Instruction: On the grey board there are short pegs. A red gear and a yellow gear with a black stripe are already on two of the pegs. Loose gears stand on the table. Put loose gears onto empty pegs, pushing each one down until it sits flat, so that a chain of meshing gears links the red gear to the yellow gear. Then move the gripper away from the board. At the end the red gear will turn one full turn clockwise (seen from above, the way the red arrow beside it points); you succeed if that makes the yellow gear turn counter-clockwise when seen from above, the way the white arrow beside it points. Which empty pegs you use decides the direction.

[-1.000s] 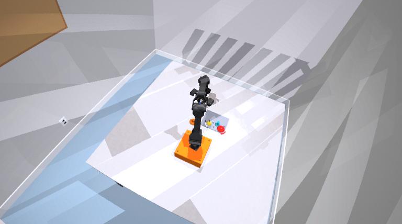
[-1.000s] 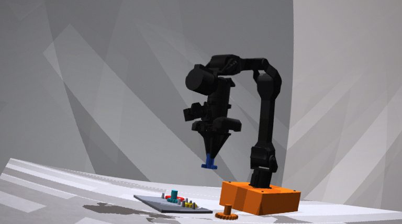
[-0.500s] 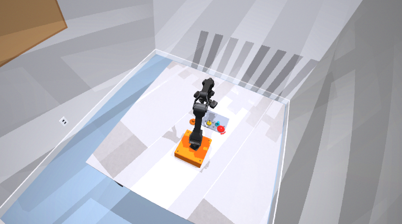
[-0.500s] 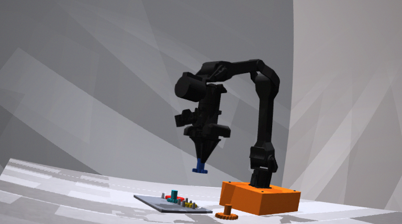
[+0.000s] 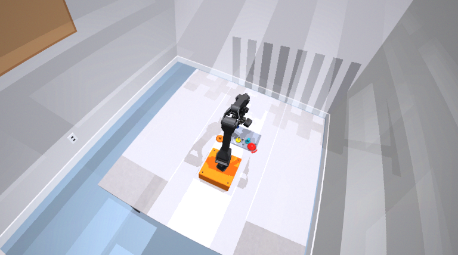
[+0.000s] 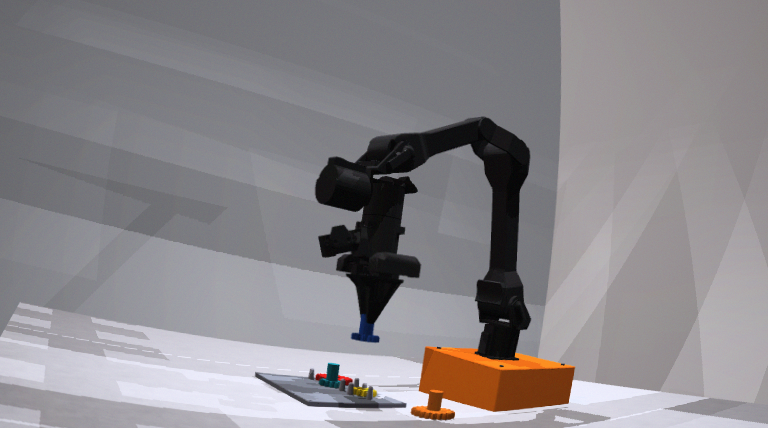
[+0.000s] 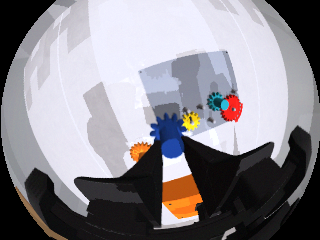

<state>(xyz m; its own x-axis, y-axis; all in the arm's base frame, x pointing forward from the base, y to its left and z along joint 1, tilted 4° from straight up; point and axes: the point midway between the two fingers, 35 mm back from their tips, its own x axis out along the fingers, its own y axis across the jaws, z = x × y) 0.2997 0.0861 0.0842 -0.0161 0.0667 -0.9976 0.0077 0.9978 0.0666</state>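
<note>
My gripper tip is now 12 cm to the left of the teal gear and 11 cm above it. Also, from my gripper tip: yellow gear (3 cm behind, 5 cm to the right, 12 cm below); then blue gear (1 cm below); then orange gear (10 cm behind, 6 cm to the left, 12 cm below).
</note>
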